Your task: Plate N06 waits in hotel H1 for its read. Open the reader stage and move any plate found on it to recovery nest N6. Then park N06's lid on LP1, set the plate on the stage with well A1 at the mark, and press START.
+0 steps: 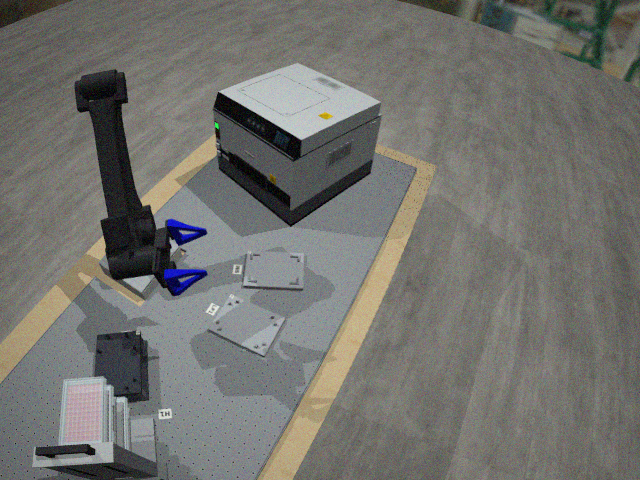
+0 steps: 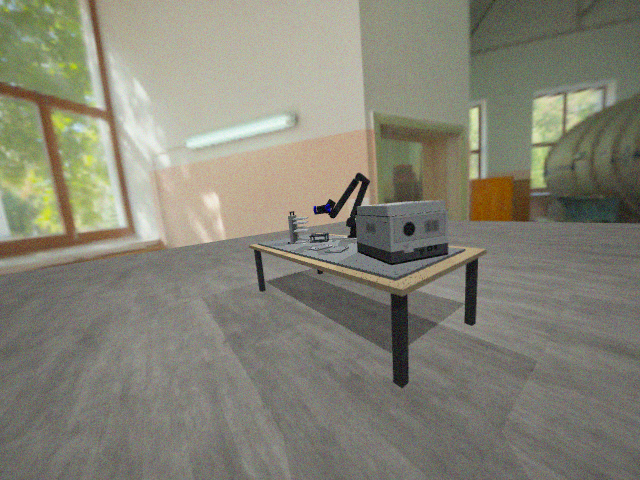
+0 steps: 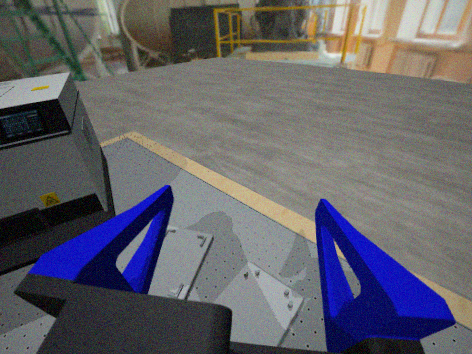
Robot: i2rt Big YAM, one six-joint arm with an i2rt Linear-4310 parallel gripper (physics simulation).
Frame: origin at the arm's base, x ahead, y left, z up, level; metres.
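Seen in the pictures: gripper, fingertip midpoint: (image 1: 206, 251) (image 2: 319, 208) (image 3: 243, 198); arm's base, link origin: (image 2: 355, 236).
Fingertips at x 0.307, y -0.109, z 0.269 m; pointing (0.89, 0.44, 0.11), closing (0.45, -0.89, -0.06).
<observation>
Offsets run from my fingertips to a thing's top centre. "*": to the spot under its first point.
The reader @[dx -0.037, dy +0.643, dz +0.004 m] (image 1: 330, 160) (image 2: 403, 232) (image 3: 40, 170) is a grey-white box at the back of the table; no stage shows sticking out of its front. Hotel H1 (image 1: 133, 467) (image 2: 292, 229) stands at the near left, with a pink-welled plate @[dx -0.104, dy -0.367, dz -0.075 m] (image 1: 82, 410) upright-looking at its top and more plate edges beside it; which is N06 I cannot tell. Nest N6 @[dx +0.057, dy +0.208, dz -0.290 m] (image 1: 273, 270) (image 3: 180, 260) is a bare grey plate with corner brackets. LP1 @[dx +0.050, dy +0.022, dz -0.288 m] (image 1: 248, 326) (image 3: 260, 305) is a bare, angled pad with small pegs. My gripper (image 1: 206, 252) (image 2: 315, 209) (image 3: 243, 198) is open and empty, raised above the table, left of N6.
A dark block @[dx -0.189, dy -0.221, dz -0.232 m] (image 1: 119, 361) with small pegs stands between the hotel and the arm. The arm (image 1: 114, 155) (image 2: 345, 198) rises at the table's left side. A green light @[* dx -0.283, dy +0.549, dz -0.108 m] (image 1: 216, 125) shows on the reader's front. A wooden border (image 1: 361, 297) edges the table.
</observation>
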